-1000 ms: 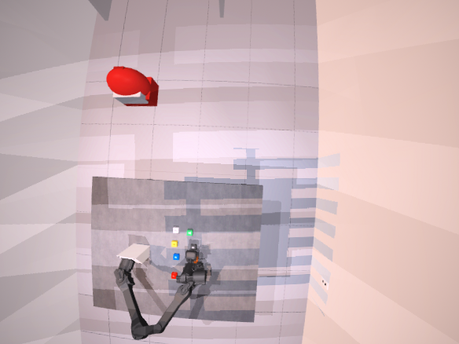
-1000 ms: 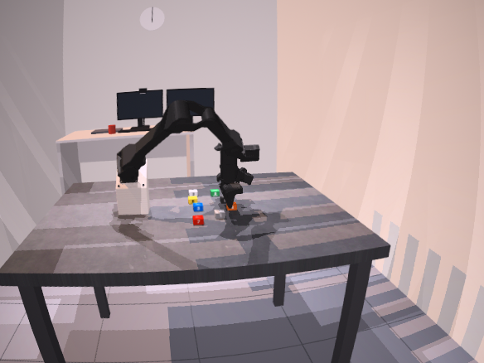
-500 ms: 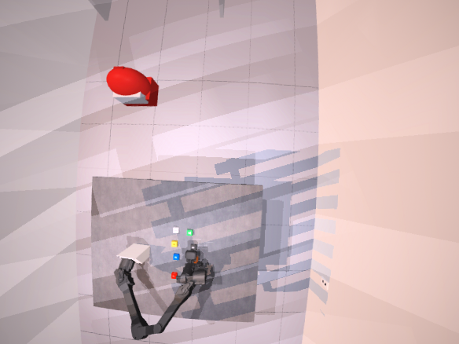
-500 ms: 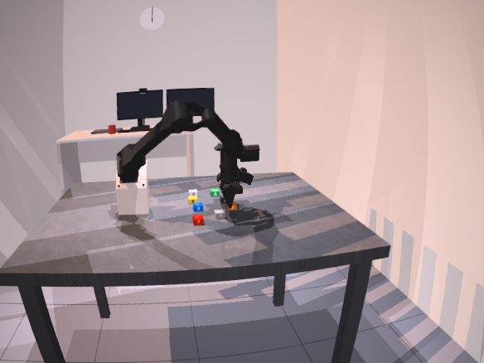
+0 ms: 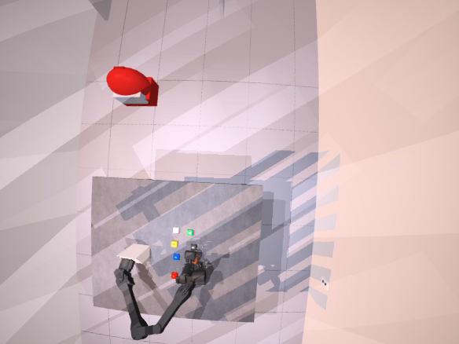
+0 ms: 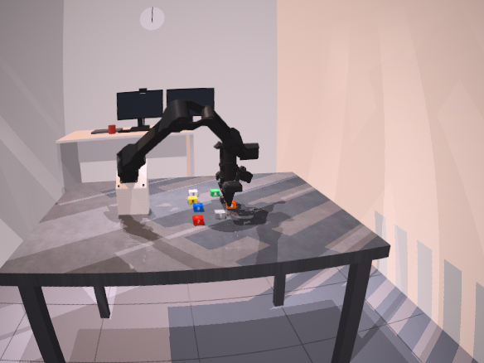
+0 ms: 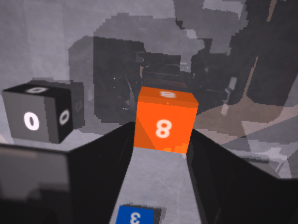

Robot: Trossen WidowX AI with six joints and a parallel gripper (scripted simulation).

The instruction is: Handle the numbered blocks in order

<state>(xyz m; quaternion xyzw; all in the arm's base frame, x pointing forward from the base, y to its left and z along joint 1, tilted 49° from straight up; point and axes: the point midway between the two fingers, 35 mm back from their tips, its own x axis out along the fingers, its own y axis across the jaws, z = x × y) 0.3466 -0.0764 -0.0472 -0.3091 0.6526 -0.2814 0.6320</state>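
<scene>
The green block lies 17 cm to the left of my gripper tip and 3 cm behind it. From my gripper tip the other things lie so: yellow block 12 cm behind, 9 cm to the left; then red block 12 cm to the right, 11 cm behind; then blue block 11 cm behind, 1 cm to the left.
</scene>
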